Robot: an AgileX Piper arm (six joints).
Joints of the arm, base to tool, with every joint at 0 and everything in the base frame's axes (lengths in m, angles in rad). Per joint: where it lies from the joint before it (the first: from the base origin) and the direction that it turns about. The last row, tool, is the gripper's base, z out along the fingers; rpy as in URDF.
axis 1: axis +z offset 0 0 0.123
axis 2: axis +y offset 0 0 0
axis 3: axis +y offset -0.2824 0 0.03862
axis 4: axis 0.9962 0 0.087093 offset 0.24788 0 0.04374
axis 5: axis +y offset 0 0 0
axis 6: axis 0.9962 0 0.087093 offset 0.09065 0 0.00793
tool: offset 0 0 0 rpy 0 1.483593 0
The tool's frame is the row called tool.
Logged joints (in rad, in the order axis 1, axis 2, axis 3, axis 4, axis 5, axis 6), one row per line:
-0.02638 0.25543 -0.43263 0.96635 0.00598 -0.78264
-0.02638 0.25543 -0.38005 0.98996 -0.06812 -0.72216
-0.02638 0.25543 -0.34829 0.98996 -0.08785 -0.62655
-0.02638 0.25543 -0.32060 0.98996 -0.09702 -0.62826
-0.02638 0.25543 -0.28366 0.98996 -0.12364 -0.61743
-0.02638 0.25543 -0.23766 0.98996 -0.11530 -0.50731
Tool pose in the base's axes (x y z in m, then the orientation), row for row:
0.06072 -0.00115 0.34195 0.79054 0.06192 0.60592 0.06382
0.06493 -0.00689 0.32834 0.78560 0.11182 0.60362 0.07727
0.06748 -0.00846 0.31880 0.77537 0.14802 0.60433 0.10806
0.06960 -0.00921 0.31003 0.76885 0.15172 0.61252 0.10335
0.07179 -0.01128 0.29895 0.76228 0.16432 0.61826 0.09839
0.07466 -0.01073 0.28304 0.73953 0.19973 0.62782 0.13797
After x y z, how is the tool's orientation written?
As a quaternion, w x y z.
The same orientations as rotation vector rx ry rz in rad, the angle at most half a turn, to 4 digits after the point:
0.1333 1.3042 0.1374
0.2411 1.3017 0.1666
0.3204 1.3082 0.2339
0.3292 1.3291 0.2243
0.3574 1.3449 0.2140
0.4382 1.3775 0.3027

